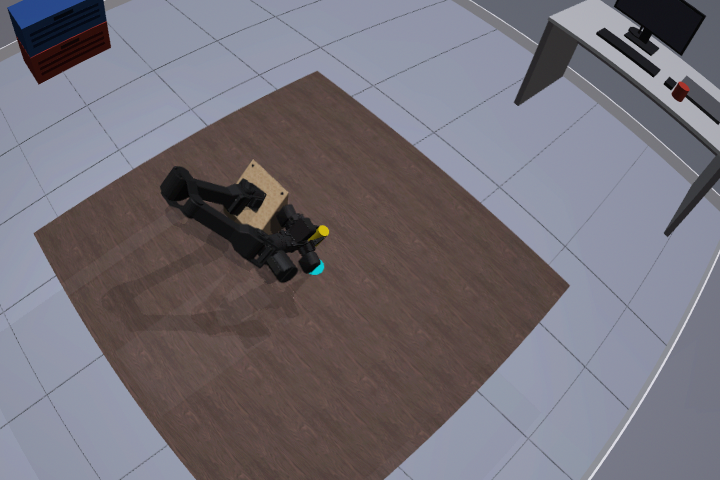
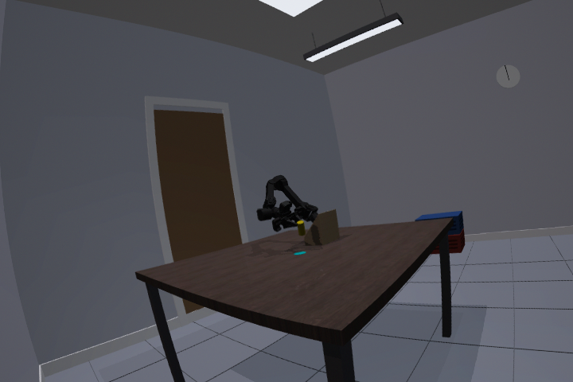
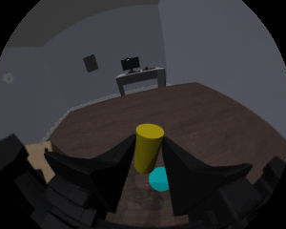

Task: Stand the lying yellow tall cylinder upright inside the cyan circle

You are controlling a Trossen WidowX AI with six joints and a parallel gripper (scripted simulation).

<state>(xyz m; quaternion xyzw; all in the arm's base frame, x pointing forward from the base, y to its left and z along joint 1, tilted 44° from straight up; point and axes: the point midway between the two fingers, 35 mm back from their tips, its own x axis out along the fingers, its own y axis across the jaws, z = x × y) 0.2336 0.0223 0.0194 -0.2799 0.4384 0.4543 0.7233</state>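
The cyan circle is 140 mm below my gripper tip, 20 mm to the right of it and 10 mm ahead of it. From my gripper tip the other things lie so: yellow tall cylinder (20 mm below, 10 mm behind).
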